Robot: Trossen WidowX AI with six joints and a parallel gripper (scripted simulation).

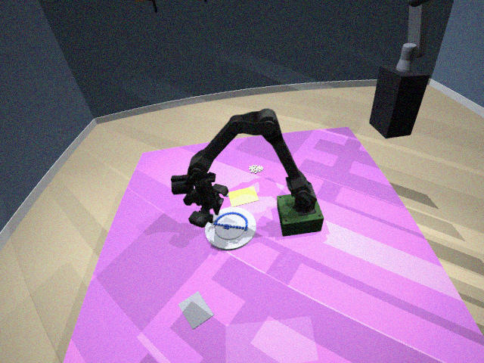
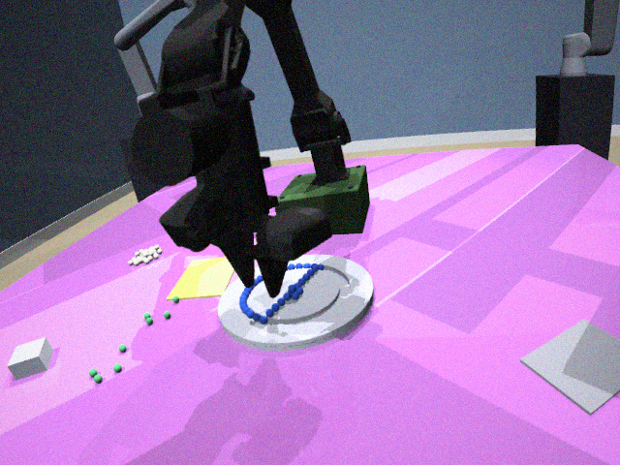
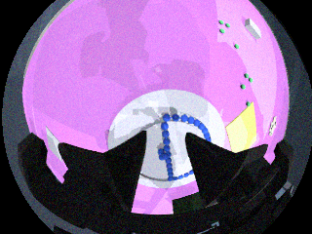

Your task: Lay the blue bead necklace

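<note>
Now: gripper tip 6 cm past the round white bead board, 4 cm above it and 2 cm to the right of it. The rest, counted from my gripper tip: yellow sheet: 14 cm to the right, 12 cm behind, 5 cm below; then grey tile: 32 cm to the left, 9 cm ahead, 5 cm below; then cube: 31 cm to the right, 9 cm ahead, 4 cm below.
</note>
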